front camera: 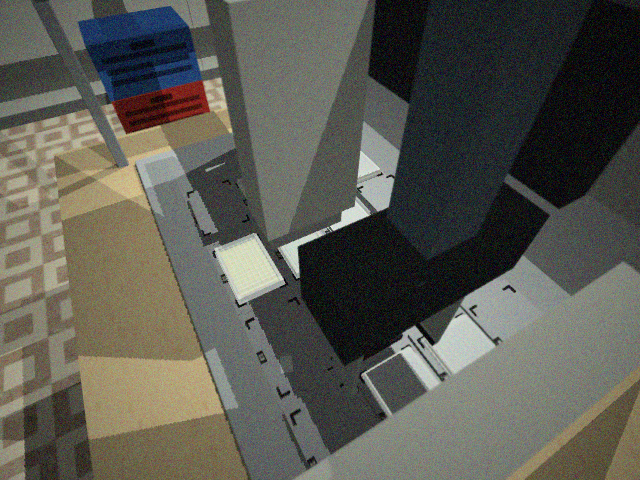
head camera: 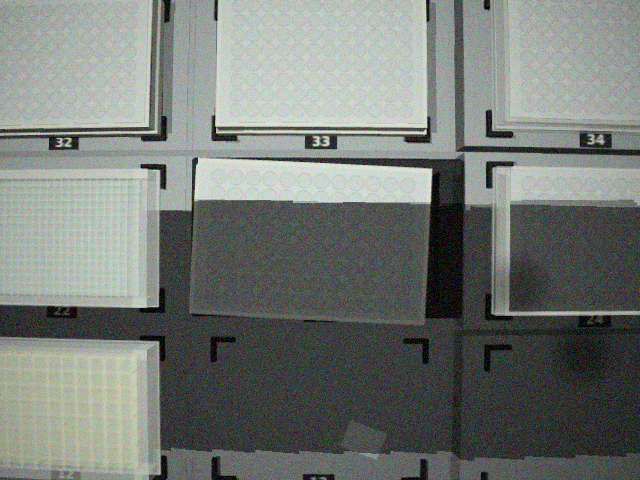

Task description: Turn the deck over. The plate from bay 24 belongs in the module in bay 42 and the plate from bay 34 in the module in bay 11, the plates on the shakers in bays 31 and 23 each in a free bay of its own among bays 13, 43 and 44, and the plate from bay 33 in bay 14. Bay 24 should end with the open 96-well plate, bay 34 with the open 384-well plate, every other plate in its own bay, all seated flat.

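Frame: origin at the robot's base, x ahead, y left, z up, level; centimetres.
Seen in the pictures: gripper, fingertip midpoint: (front camera: 386, 353); robot's base, link origin: (front camera: 189, 200).
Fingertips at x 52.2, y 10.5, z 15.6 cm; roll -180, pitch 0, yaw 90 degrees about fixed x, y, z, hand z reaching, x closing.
Note:
Offsets run from my fingertips to a thing's top centre. "spot": to the spot under its first point.
My gripper (front camera: 405, 322), under its black body, hangs high over the bay 23 area; one jaw shows well off the middle with no plate at it, the other is hidden. It looks open and empty. The bay 23 plate {dy +4.4, dx -13.6, dz -11.9 cm} (head camera: 310, 237) sits slightly turned on its black shaker {spot: dy +4.1, dx -6.2, dz -12.5 cm} (head camera: 447, 248). The bay 33 plate {dy +15.2, dx -13.0, dz -14.2 cm} (head camera: 320, 62) is square in its brackets. The bay 34 plate {dy +15.2, dx +3.4, dz -12.7 cm} (front camera: 465, 341) (head camera: 578, 62) and the half-shadowed bay 24 plate {dy +4.5, dx +3.4, dz -12.7 cm} (front camera: 400, 382) (head camera: 573, 248) lie in their bays. Bay 31 and the modules in bays 11 and 42 cannot be made out.
A yellowish plate {dy -6.2, dx -29.4, dz -14.2 cm} (front camera: 250, 268) (head camera: 67, 408) stands in bay 12, a gridded plate {dy +4.5, dx -29.4, dz -14.2 cm} (head camera: 67, 237) in bay 22 and a white plate {dy +15.2, dx -29.4, dz -14.2 cm} (head camera: 72, 67) in bay 32. A small card {dy -8.0, dx -10.2, dz -15.5 cm} (head camera: 363, 438) lies in bay 13. The grey column (front camera: 294, 118) blocks part of the front view. Broad shadow crosses the deck.

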